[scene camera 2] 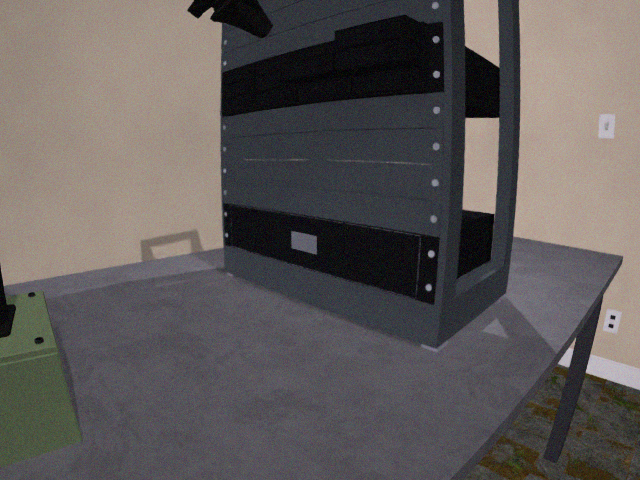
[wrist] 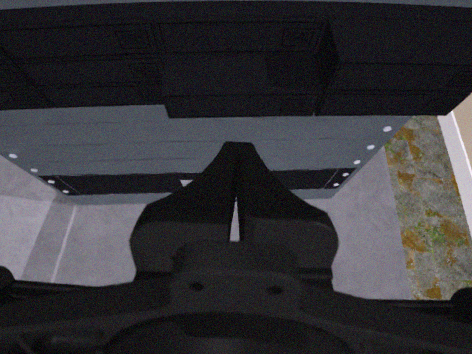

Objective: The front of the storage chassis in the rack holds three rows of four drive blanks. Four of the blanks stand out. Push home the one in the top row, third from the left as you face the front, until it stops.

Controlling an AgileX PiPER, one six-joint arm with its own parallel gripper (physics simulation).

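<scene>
The black storage chassis [scene camera 2: 279, 82] [wrist: 100, 95] spans the rack's front. In the wrist view, a dark block of standing-out blank fronts [wrist: 215, 75] juts from the third column; dim light hides exactly where the top-row blank ends and which others stand out. In the scene view, a raised dark part [scene camera 2: 379, 43] shows at the chassis's upper right. My gripper [scene camera 2: 266, 32] [wrist: 238, 160] is shut and empty, with a narrow slit between the finger bases. In the wrist view its tips appear below the jutting block, over the grey panels. No contact with a blank is visible.
Grey filler panels [scene camera 2: 330, 180] [wrist: 125, 135] lie below the chassis. A black unit with a pale label [scene camera 2: 258, 232] sits at the rack's bottom. The rack's right post [scene camera 2: 452, 170] stands near the table edge. A green box [scene camera 2: 36, 397] stands at the left.
</scene>
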